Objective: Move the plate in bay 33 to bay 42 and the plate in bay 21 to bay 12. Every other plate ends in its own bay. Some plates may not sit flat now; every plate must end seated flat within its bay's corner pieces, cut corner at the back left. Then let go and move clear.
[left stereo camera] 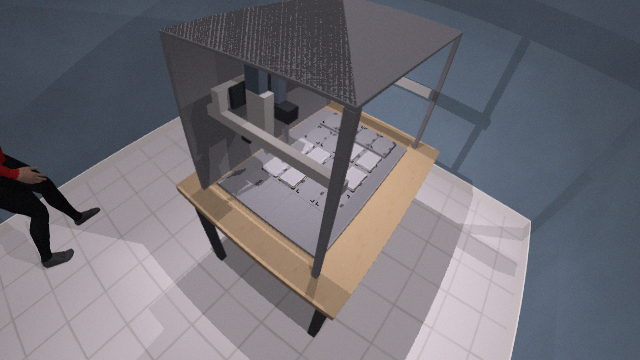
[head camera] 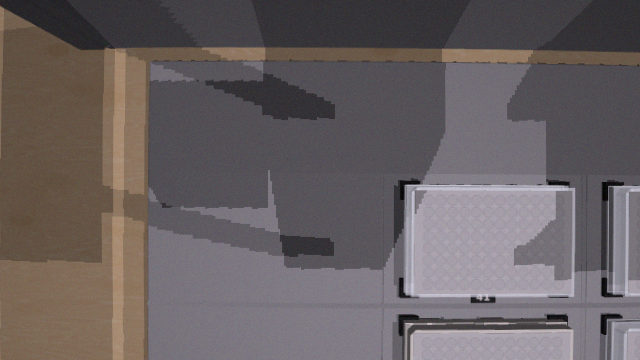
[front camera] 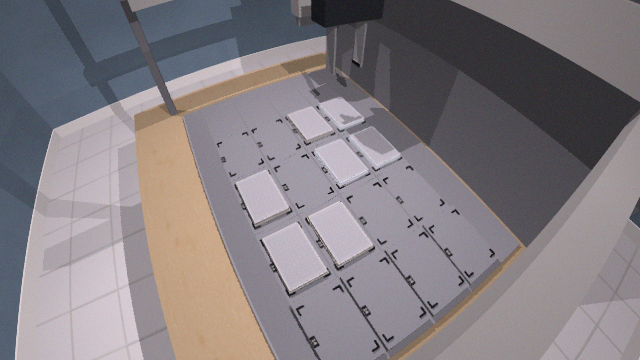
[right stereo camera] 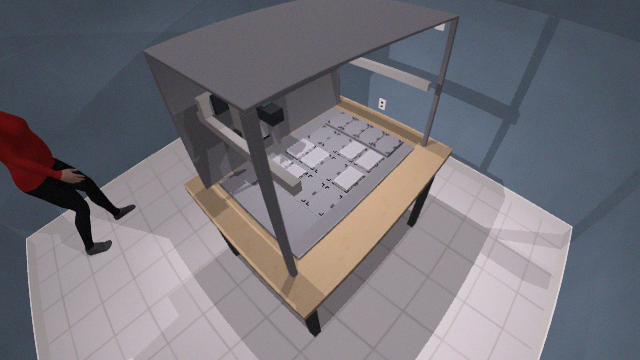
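Where they show: gripper, fingertip midpoint: (front camera: 344,67) (right stereo camera: 271,141); robot's base at its link origin: (front camera: 218,144) (right stereo camera: 321,214).
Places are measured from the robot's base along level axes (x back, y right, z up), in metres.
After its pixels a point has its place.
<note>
My gripper (front camera: 345,68) {y -0.364, x -0.064, z 0.160 m} (left stereo camera: 286,136) {y -0.364, x -0.064, z 0.160 m} (right stereo camera: 275,136) {y -0.364, x -0.064, z 0.160 m} is open and empty, with its jaws apart above the back left of the deck. In the front view a white plate (front camera: 374,150) {y -0.350, x -0.245, z 0.014 m} sits in bay 42 and another plate (front camera: 262,197) {y -0.043, x -0.237, z 0.015 m} in bay 12. Bay 33 (front camera: 378,212) {y -0.253, x -0.393, z 0.000 m} and bay 21 (front camera: 276,140) {y -0.150, x -0.073, z 0.000 m} hold no plate. The bay 41 plate (front camera: 336,111) {y -0.350, x -0.062, z 0.014 m} (head camera: 490,245) {y -0.362, x -0.061, z 0.014 m} and the bay 31 plate (front camera: 310,124) {y -0.254, x -0.076, z 0.014 m} (head camera: 490,346) {y -0.286, x -0.062, z 0.014 m} lie within their corner pieces. The bay 32 plate (front camera: 341,161) {y -0.254, x -0.235, z 0.014 m}, bay 23 plate (front camera: 340,233) {y -0.148, x -0.398, z 0.014 m} and bay 13 plate (front camera: 295,257) {y -0.044, x -0.399, z 0.014 m} look flat. Cut corners are too small to tell.
A wooden rim (front camera: 165,200) {y 0.183, x -0.105, z -0.010 m} (head camera: 118,300) {y -0.308, x 0.235, z -0.010 m} borders the grey deck (head camera: 250,330) {y -0.290, x 0.121, z 0.000 m}. A dark back wall (front camera: 500,160) {y -0.519, x -0.482, z 0.122 m} stands behind it. A grey post (left stereo camera: 336,200) {y 0.115, x 0.266, z 0.452 m} (right stereo camera: 272,210) {y 0.115, x 0.269, z 0.414 m} rises at a corner of the enclosure. A person in red (right stereo camera: 25,150) stands beside the table.
</note>
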